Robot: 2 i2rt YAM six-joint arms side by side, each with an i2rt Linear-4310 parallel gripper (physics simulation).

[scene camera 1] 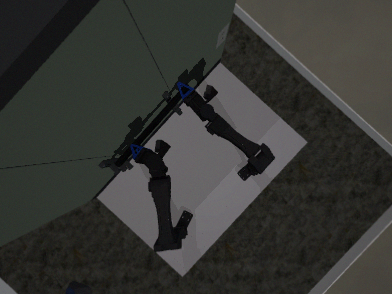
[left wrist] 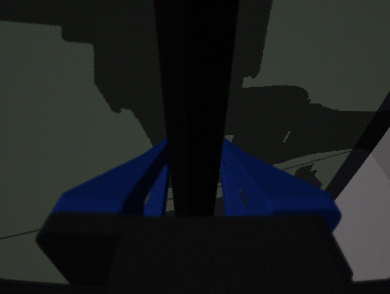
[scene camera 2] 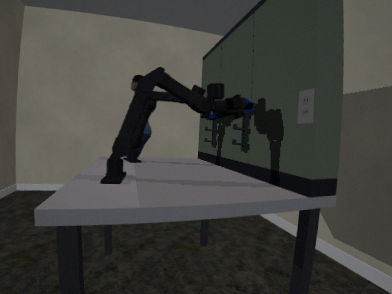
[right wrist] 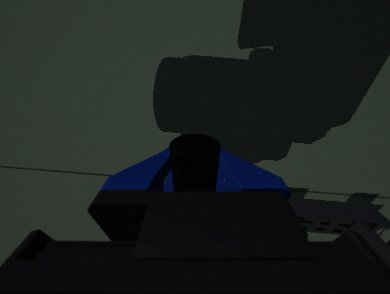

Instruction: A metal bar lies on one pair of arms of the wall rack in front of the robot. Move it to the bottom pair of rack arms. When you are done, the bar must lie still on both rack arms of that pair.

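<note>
A long dark metal bar [scene camera 1: 160,120] [left wrist: 196,90] [right wrist: 195,170] runs along the green wall, between and past both grippers. My left gripper [scene camera 1: 135,150] [scene camera 2: 213,116] [left wrist: 194,147] is shut on the bar near its lower-left end in scene camera 1. My right gripper [scene camera 1: 184,90] [scene camera 2: 249,105] [right wrist: 194,147] is shut on the bar near its other end, whose round face shows in the right wrist view. The wall rack's dark posts [scene camera 2: 245,133] [scene camera 2: 214,133] have short arms at two visible levels below the grippers. Whether the bar touches any rack arm is hidden.
The green wall panel [scene camera 2: 280,60] stands behind the rack, with a white outlet plate [scene camera 1: 223,36] [scene camera 2: 306,106] on it. The light table top [scene camera 1: 200,165] [scene camera 2: 175,192] lies below the arms. A person partly shows behind the arms in scene camera 2.
</note>
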